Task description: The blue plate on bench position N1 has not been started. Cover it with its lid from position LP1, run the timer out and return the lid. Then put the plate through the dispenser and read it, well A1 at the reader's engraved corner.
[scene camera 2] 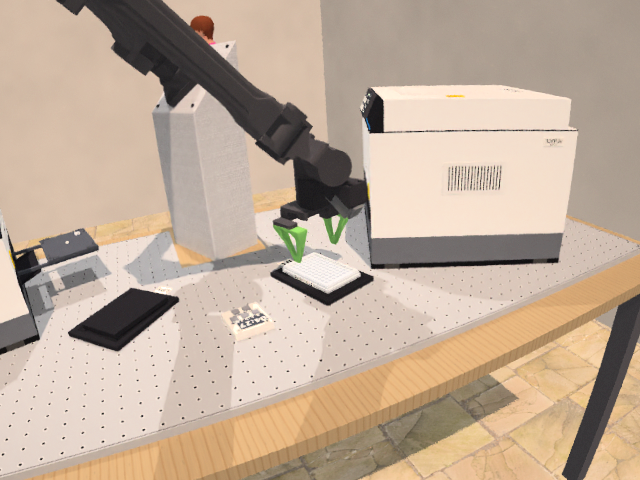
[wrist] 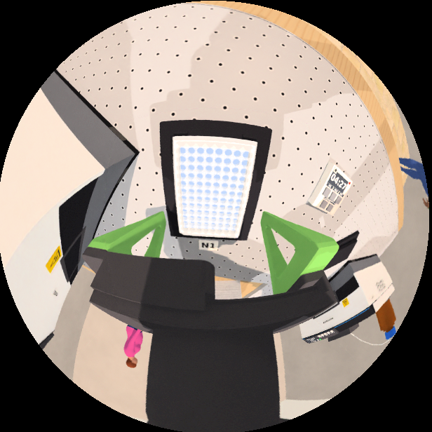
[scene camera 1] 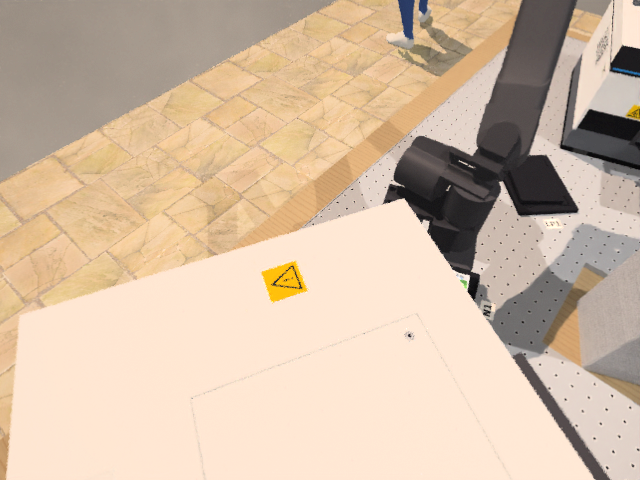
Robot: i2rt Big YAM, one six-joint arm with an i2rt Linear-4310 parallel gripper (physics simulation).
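Seen in the pictures: gripper, fingertip midpoint: [scene camera 2: 316, 252]; arm's base, origin of the base link: [scene camera 2: 188, 80].
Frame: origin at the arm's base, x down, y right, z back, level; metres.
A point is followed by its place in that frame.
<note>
The plate [scene camera 1: 461, 280] [scene camera 2: 321, 272] @(x 0.354, y -0.151, z -0.332 m) [wrist: 212, 190], white with pale blue wells, lies uncovered on the black holder [scene camera 2: 328, 298] @(x 0.366, y -0.132, z -0.404 m) [wrist: 166, 165] at the N1 label. My gripper [scene camera 2: 316, 251] @(x 0.321, y -0.151, z -0.312 m) [wrist: 212, 216] is open and empty, fingers pointing down, low over the plate's N1-label end, one green finger to each side. In scene camera 1 the fingers are hidden. A dark slab [scene camera 1: 536, 180] @(x 0.356, y 0.202, z -0.286 m) [scene camera 2: 128, 311] @(x 0.356, y 0.199, z -0.301 m), seemingly the lid, lies on the black holder at LP1; in the wrist view a finger partly hides that holder. The timer [scene camera 2: 248, 321] @(x 0.362, y 0.012, z -0.414 m) [wrist: 332, 187] lies between the holders and shows 04:27.
A large white machine [scene camera 1: 155, 351] @(x 0.053, y -0.527, z -0.388 m) [scene camera 2: 470, 180] @(x 0.200, y -0.422, z -0.412 m) [wrist: 45, 150] stands close beside the N1 holder. A second white machine [scene camera 1: 594, 77] @(x 0.245, y 0.438, z -0.317 m) [scene camera 2: 12, 310] @(x 0.308, y 0.382, z -0.299 m) [wrist: 345, 305] stands beyond LP1, with a dark tray [scene camera 2: 69, 246] @(x 0.288, y 0.306, z -0.098 m) sticking out. A tall grey column [scene camera 1: 615, 320] @(x 0.294, y -0.064, z -0.075 m) [scene camera 2: 206, 180] @(x 0.203, y 0.004, z -0.106 m) rises behind the holders.
</note>
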